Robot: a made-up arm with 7 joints.
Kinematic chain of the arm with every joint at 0, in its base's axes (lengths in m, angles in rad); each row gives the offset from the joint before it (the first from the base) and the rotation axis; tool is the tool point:
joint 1: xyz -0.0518 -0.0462 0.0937 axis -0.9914 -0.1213 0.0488
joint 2: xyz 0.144 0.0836 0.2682 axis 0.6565 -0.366 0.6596
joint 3: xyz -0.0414 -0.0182 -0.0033 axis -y
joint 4: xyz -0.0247 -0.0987 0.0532 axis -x
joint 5: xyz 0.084 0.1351 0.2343 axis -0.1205 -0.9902 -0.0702
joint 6: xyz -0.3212 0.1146 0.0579 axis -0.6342 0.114 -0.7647
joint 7: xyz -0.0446 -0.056 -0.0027 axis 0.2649 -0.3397 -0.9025
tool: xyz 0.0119 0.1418 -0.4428
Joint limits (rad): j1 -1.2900..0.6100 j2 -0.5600..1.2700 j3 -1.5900..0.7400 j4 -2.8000..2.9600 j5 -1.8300..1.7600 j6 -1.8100..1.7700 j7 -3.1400..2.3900
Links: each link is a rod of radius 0.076 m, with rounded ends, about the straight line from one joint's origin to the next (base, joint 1, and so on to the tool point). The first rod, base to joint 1, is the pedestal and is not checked.
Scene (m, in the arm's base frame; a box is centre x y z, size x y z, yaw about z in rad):
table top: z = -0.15
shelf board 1: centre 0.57 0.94 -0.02 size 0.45 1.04 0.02 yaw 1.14
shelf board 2: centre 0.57 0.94 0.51 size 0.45 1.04 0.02 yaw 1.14
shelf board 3: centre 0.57 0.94 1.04 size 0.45 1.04 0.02 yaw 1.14
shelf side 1: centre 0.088 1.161 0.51 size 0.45 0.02 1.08 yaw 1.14
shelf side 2: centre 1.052 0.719 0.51 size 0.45 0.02 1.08 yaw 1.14
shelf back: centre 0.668 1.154 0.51 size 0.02 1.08 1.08 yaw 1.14
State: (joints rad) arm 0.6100 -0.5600 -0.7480 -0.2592 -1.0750 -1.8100 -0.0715
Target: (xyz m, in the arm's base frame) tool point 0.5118 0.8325 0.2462
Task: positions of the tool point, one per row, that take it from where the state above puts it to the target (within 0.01 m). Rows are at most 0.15 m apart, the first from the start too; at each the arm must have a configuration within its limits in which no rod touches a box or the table.
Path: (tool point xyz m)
1: 0.5094 0.7363 0.7895
2: 0.4517 0.6072 0.7861
3: 0.3756 0.4819 0.7568
4: 0.4371 0.5302 0.7083
5: 0.4812 0.5737 0.6145
6: 0.4903 0.5994 0.4900
7: 0.4571 0.5963 0.3584
8: 0.3863 0.5593 0.2462
9: 0.4493 0.6606 0.2478
10: 0.4924 0.7513 0.2504
11: 0.5119 0.8325 0.2462

